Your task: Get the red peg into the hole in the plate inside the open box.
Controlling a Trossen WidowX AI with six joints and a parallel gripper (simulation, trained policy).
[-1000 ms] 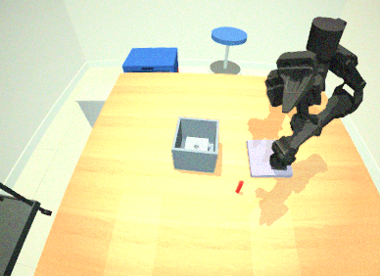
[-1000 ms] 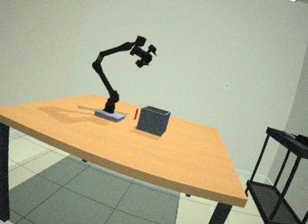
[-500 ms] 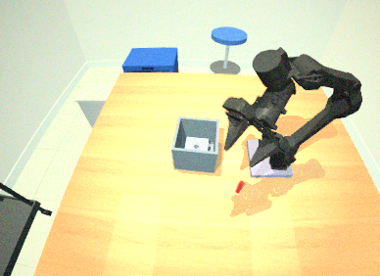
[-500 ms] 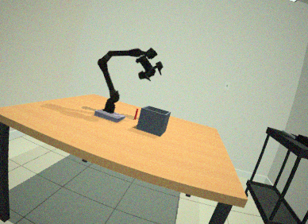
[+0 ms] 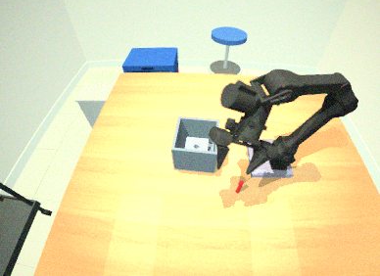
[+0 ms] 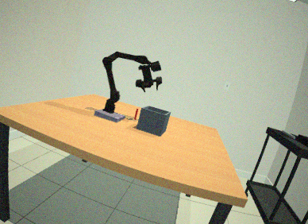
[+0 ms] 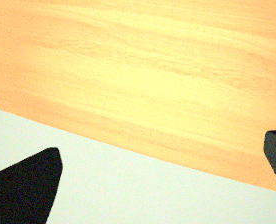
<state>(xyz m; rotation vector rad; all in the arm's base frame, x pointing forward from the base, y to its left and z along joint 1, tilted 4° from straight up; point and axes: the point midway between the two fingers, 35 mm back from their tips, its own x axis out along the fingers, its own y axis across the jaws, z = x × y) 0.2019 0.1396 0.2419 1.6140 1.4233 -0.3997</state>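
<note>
Right now the red peg is 6 cm behind my gripper tip, 4 cm to the right of it and 19 cm below it. From my gripper tip the other things lie so: plate 12 cm ahead, 19 cm to the right, 18 cm below.
</note>
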